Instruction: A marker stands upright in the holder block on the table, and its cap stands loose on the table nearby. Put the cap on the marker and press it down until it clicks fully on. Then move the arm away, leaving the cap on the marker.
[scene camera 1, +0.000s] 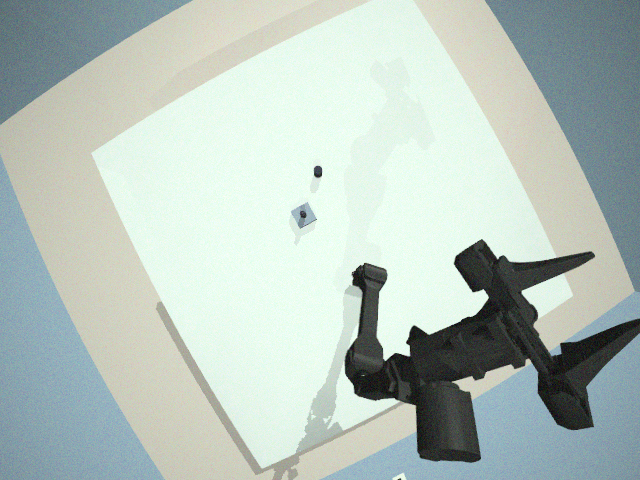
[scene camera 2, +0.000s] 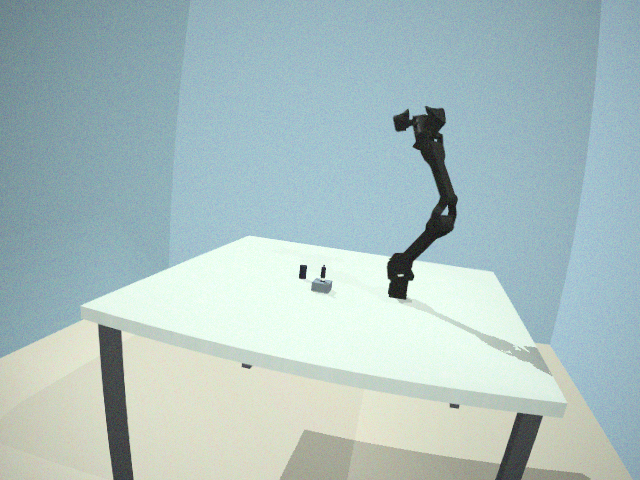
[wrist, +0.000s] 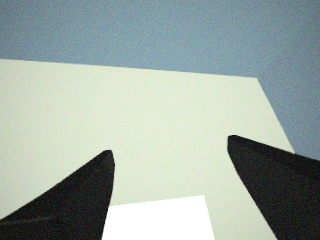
Note:
In view: my gripper (scene camera 1: 618, 287).
My gripper shows as well in the wrist view (wrist: 170, 150).

